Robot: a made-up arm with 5 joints.
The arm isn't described. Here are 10 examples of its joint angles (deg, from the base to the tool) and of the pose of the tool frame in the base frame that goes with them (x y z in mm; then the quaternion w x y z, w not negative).
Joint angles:
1: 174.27 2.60 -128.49 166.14 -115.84
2: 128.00 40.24 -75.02 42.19 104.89
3: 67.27 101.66 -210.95 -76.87 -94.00
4: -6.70 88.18 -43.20 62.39 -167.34
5: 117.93 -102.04 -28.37 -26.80 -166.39
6: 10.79 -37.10 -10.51 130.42 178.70
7: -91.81 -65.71 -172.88 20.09 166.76
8: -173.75 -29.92 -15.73 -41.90 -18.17
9: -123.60 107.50 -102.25 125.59 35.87
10: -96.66 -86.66 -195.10 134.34 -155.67
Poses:
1: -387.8 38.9 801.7 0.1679 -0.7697 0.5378 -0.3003
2: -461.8 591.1 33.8 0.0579 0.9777 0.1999 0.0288
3: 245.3 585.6 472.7 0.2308 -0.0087 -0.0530 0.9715
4: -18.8 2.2 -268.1 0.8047 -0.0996 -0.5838 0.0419
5: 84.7 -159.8 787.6 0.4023 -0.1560 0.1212 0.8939
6: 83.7 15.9 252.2 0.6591 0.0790 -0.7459 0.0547
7: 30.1 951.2 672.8 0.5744 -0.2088 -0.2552 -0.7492
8: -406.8 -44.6 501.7 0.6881 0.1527 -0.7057 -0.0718
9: -127.7 -192.1 -389.1 0.6302 -0.0741 0.4093 0.6556
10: 96.4 825.4 344.2 0.7749 0.2441 0.1381 -0.5664
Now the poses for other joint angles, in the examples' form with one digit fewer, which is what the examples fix.
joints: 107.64 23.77 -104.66 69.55 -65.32
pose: -252 792 491 0.036 -0.061 -0.993 -0.092
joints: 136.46 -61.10 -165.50 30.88 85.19
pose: 624 -593 853 0.926 0.123 0.059 0.352
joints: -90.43 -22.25 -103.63 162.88 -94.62
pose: -2 -225 804 0.317 -0.948 -0.035 -0.014
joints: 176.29 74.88 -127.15 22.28 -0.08
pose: -994 64 16 0.259 -0.031 -0.965 -0.009
